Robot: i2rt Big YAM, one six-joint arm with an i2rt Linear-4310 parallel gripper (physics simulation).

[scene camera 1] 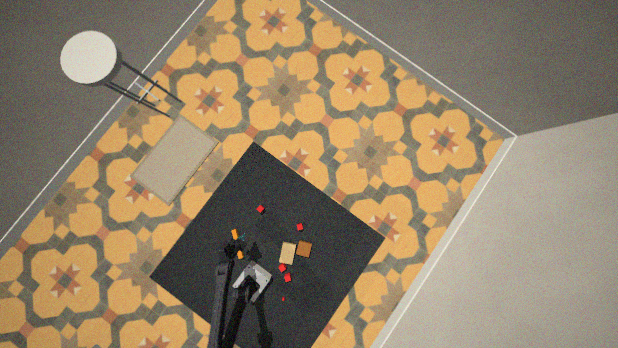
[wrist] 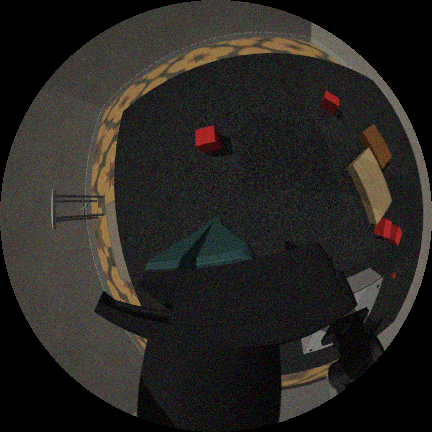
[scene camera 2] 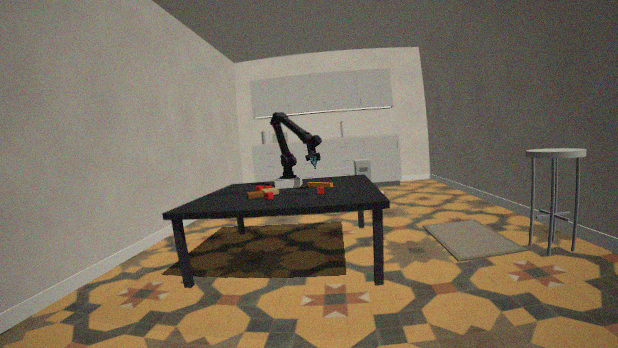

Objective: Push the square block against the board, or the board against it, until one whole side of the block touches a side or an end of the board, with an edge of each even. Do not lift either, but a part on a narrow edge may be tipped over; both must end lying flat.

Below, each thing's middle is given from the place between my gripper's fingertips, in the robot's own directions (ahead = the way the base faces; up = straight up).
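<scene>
That light wooden board [wrist: 364,170] is where I'd start: my gripper is 330 mm to the left of it, 140 mm above it and 50 mm short of it. And there's a brown square block [wrist: 370,137] that's 400 mm to the right of my hand, 150 mm ahead of it and 140 mm below it.
</scene>
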